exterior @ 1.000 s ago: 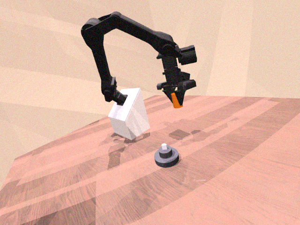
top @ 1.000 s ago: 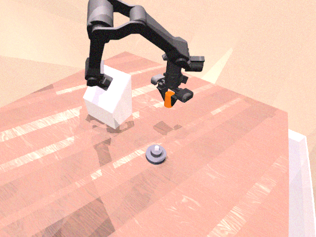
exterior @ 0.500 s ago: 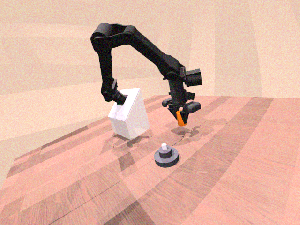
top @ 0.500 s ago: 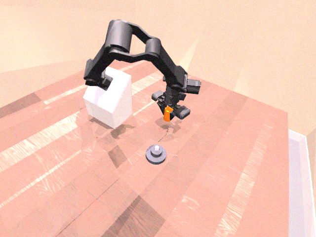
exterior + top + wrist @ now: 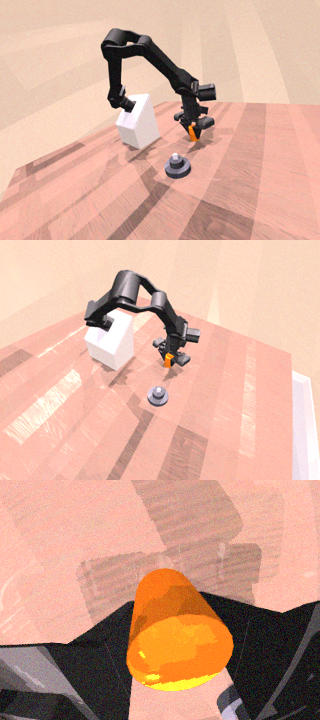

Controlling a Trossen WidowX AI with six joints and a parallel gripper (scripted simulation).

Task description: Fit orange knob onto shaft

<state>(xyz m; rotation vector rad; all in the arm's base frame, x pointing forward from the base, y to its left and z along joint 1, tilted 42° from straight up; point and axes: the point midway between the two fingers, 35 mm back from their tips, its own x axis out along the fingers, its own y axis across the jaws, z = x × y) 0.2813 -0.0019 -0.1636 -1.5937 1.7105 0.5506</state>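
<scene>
Right now the orange knob is 3 cm above my gripper tip. Also, from my gripper tip: round pedestal 6 cm ahead, 18 cm to the right, 2 cm above.
</scene>
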